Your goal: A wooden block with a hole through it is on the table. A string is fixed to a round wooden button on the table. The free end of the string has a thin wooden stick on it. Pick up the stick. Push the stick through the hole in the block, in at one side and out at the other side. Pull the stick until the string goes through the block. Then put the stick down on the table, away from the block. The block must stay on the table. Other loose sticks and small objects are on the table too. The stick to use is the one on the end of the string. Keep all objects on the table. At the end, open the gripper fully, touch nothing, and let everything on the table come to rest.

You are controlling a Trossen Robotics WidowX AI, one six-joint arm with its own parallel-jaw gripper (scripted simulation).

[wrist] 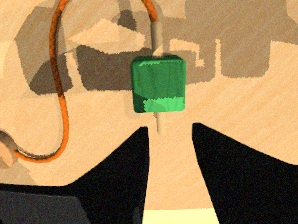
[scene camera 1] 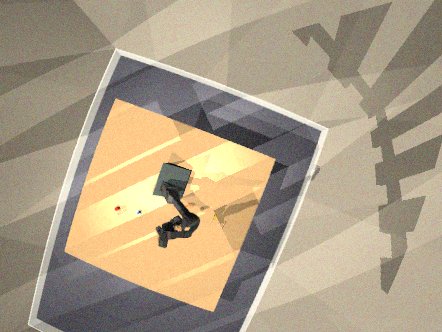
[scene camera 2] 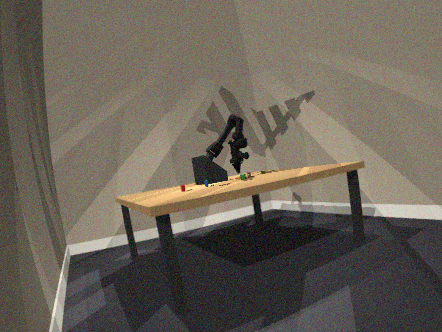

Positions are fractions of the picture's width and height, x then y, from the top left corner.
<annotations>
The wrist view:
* my gripper: 0.57, 0.59
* green block: 0.53, 0.38
</annotations>
